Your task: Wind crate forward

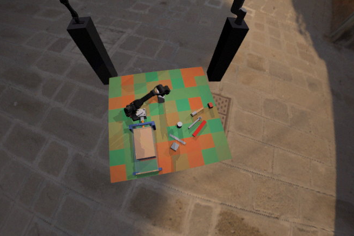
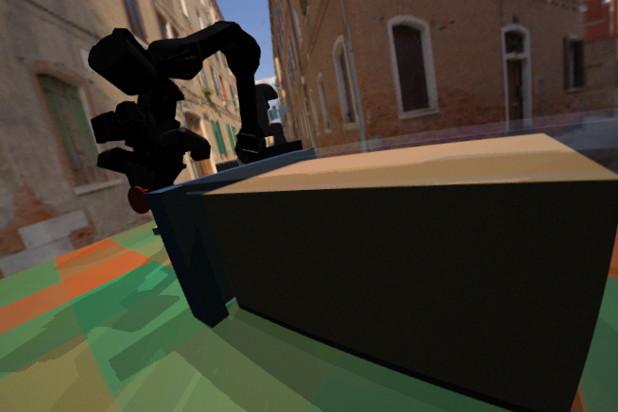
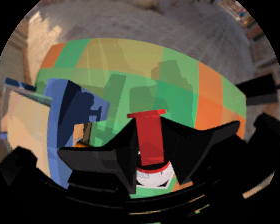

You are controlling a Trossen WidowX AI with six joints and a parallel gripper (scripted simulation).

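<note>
Right now my gripper tip is 5 cm to the right of the grey winch handle, 3 cm past it and 3 cm above it. Round my gripper tip: red knob 2 cm to the left, 1 cm behind; then grey winch 10 cm below, 9 cm to the left, 8 cm behind; then round puck 51 cm to the left, 10 cm below, 9 cm ahead.
</note>
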